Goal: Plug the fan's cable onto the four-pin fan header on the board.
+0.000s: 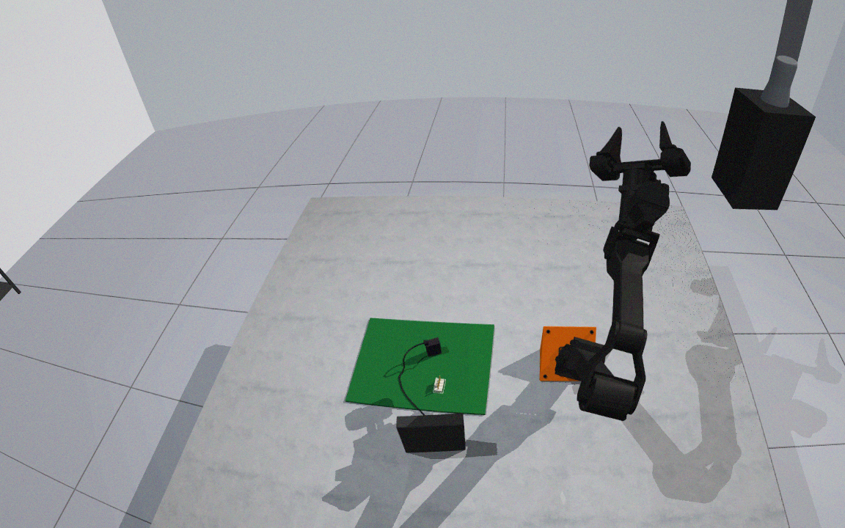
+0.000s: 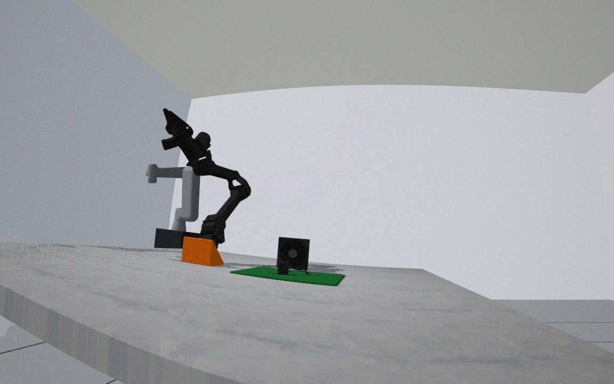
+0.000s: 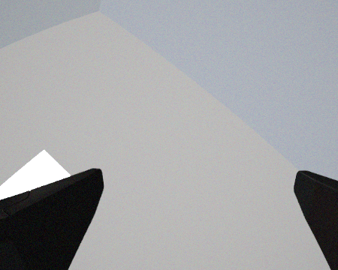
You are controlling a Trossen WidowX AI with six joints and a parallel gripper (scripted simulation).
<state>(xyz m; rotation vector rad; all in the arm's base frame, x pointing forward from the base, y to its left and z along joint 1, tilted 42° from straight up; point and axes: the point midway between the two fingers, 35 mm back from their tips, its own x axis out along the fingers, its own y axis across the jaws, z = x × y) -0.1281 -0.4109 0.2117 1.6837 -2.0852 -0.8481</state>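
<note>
My gripper tip is 47 cm above the black plug, 42 cm short of it and 14 cm to the right of it. Round my gripper tip: white four-pin header: 50 cm below, 40 cm ahead, 23 cm to the left; then black fan: 44 cm below, 40 cm ahead, 36 cm to the left; then green board: 51 cm below, 45 cm ahead, 17 cm to the left.
</note>
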